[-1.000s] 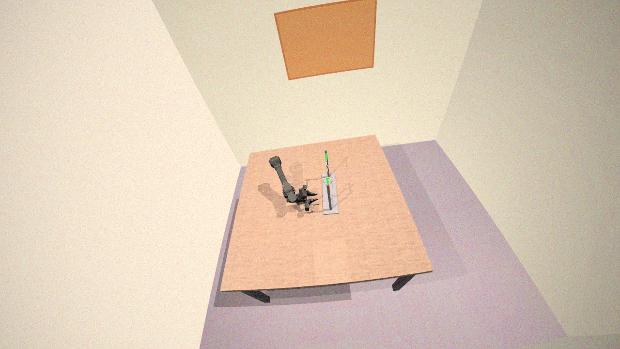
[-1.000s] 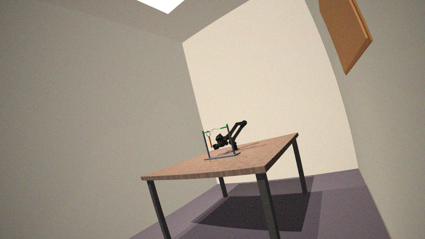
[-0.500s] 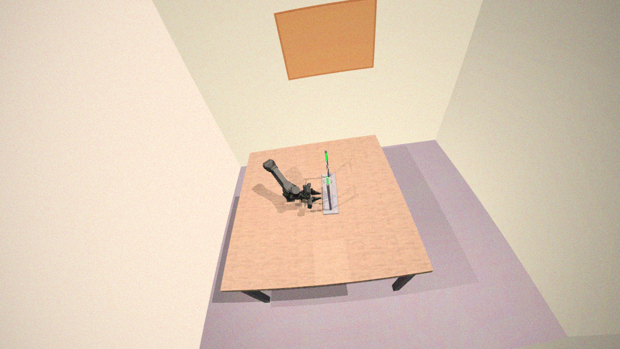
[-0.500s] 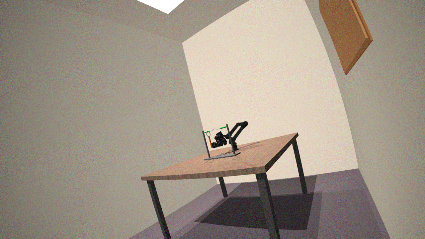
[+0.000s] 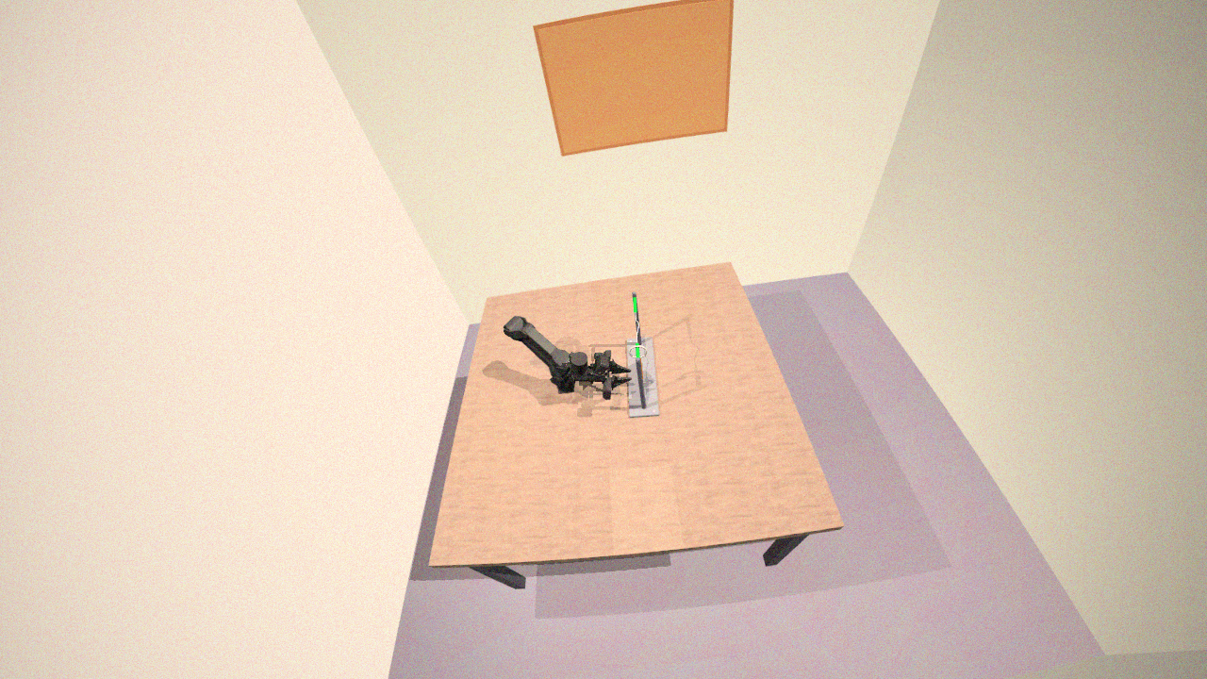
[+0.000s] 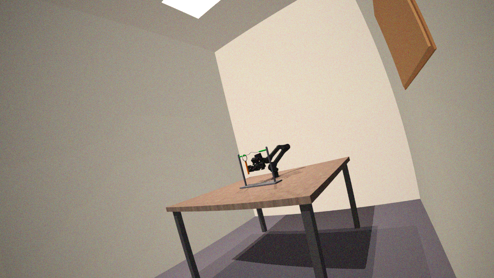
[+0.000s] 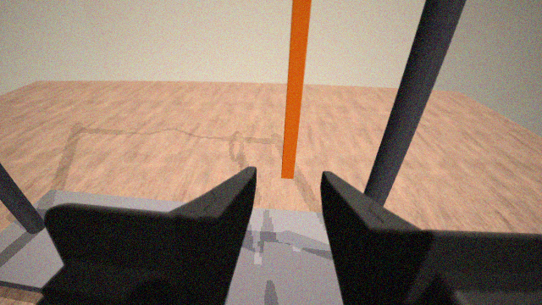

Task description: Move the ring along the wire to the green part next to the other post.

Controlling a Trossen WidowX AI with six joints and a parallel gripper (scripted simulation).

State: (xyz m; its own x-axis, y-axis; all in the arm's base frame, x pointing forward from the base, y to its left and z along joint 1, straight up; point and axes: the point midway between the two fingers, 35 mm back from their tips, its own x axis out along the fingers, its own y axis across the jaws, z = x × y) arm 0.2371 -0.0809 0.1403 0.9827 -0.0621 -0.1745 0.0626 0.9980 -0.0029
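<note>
Right now the ring with orange handle is 3 cm ahead of my gripper tip and 8 cm above it.
</note>
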